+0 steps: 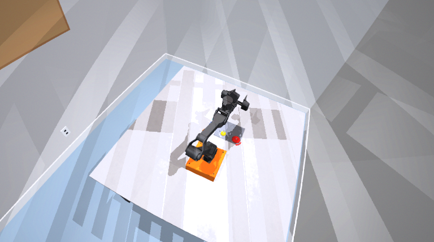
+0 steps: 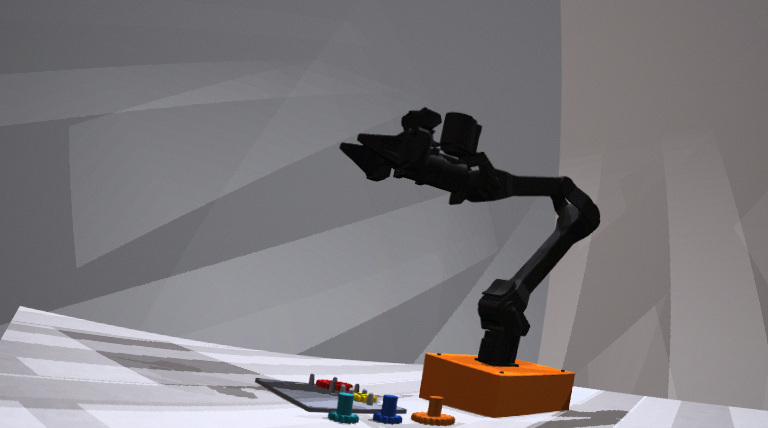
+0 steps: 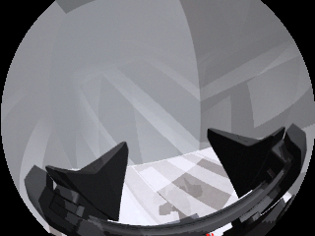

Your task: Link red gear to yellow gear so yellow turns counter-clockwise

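Now: gripper tip 14 cm to the right of the teal gear and 40 cm above it. The rest, counted from my gripper tip: yellow gear 8 cm behind, 1 cm to the left, 40 cm below; then red gear 7 cm behind, 10 cm to the right, 40 cm below; then blue gear 7 cm behind, 13 cm to the left, 40 cm below.
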